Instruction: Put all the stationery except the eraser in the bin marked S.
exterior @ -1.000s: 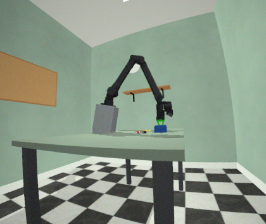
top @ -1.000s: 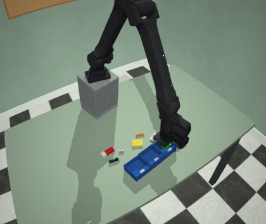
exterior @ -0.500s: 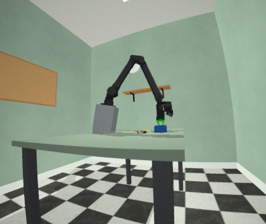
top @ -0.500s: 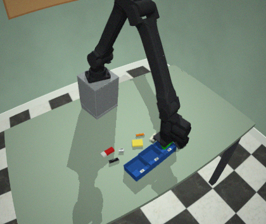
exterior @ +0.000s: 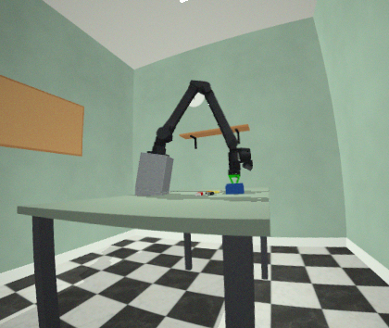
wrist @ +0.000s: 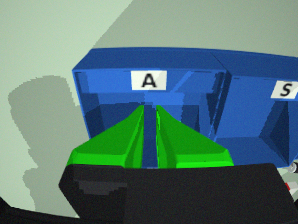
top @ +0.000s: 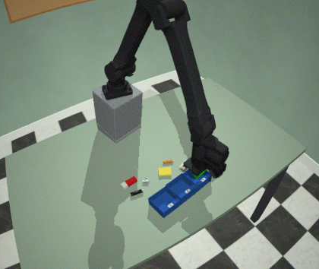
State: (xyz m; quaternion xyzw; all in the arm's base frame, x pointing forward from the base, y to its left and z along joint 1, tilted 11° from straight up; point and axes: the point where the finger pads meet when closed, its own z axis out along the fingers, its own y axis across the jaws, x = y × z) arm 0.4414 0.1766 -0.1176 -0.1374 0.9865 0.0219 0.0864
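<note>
Now: hand 10 cm to the left of the yellow pad, 9 cm past it and 2 cm above it. The rest, counted from my hand: orange pen-like item 14 cm behind, 6 cm to the right, 2 cm below; then blue bin row 8 cm to the right, 2 cm ahead, 1 cm below; then white domino 9 cm behind, 2 cm below.
</note>
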